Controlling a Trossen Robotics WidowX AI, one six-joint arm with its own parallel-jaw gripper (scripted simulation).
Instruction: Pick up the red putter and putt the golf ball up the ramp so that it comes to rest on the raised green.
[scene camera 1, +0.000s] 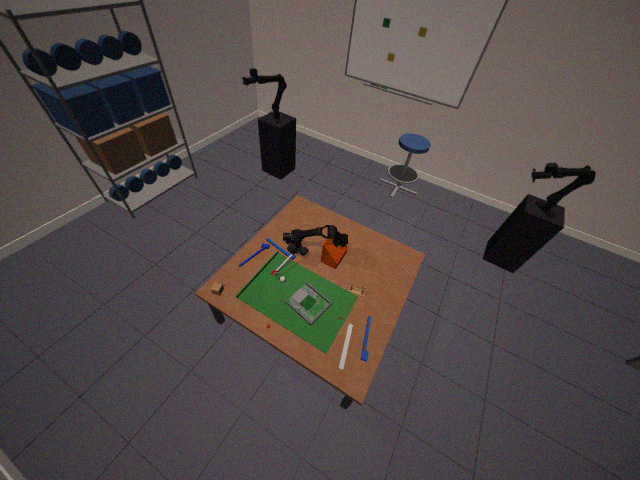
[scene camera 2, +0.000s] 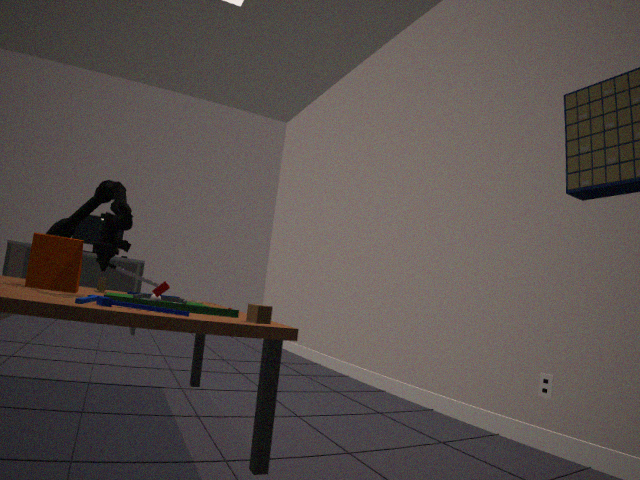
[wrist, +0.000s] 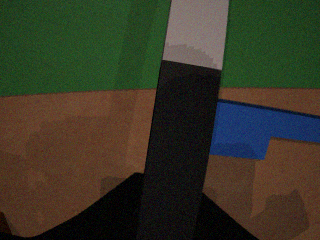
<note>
The gripper (scene camera 2: 103, 271) carries a red putter. Also in view: a green mat (wrist: 53, 53).
The gripper also shows in the wrist view (wrist: 159, 186).
</note>
